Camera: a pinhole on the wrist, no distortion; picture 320 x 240 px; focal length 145.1 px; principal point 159.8 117.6 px. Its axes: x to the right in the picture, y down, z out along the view. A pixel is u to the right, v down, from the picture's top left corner.
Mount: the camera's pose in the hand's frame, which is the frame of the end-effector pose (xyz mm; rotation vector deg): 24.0 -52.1 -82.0 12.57 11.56 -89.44
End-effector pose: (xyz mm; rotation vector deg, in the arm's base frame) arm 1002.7 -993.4 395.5 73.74 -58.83 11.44
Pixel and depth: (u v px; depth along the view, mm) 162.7 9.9 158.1
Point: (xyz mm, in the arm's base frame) 975.7 -1045.3 255.3
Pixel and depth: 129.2 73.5 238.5
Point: 933.8 -1131.8 301.1
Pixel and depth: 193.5 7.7 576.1
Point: 755.9 -1304.5 -166.7
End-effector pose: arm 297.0 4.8 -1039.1 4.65 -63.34 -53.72
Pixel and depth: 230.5 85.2 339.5
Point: -49.8 -71.6 -1129.0
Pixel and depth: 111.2 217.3 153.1
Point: 222.9 -78.7 -929.0
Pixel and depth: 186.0 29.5 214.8
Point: 106.2 29.4 -1134.2
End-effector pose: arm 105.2 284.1 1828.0 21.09 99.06 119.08
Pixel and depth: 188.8 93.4 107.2
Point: 122.2 314.7 1731.7
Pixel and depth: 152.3 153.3 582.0
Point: 209.5 811.0 1740.6
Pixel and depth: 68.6 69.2 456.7
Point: 403.5 582.8 2022.2
